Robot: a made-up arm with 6 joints.
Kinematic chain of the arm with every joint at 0, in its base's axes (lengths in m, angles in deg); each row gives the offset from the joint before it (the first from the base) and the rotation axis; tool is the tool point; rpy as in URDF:
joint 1: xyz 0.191 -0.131 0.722 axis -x
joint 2: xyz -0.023 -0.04 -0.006 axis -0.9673 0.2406 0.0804
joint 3: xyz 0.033 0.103 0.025 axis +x
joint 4: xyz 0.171 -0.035 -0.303 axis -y
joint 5: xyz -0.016 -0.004 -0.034 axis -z
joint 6: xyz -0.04 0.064 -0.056 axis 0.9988 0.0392 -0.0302
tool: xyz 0.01 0.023 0.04 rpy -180 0 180
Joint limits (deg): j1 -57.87..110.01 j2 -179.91..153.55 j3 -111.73..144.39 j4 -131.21..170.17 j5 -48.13..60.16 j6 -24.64..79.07
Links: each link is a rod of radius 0.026 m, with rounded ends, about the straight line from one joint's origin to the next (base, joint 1, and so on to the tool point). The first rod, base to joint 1, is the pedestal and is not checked.
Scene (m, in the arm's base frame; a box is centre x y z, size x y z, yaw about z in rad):
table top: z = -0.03
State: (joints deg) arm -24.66 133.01 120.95 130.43 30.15 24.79
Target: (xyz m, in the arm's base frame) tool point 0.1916 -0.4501 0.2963
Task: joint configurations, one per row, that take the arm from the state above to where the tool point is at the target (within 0.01 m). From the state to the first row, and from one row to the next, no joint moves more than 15 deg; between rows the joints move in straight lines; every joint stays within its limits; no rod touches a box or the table.
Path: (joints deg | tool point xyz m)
1: -19.52 143.28 110.67 119.24 20.51 26.54 | 0.2184 -0.2710 0.2406
2: -14.38 153.55 100.39 108.05 10.87 28.29 | 0.1916 -0.4501 0.2963

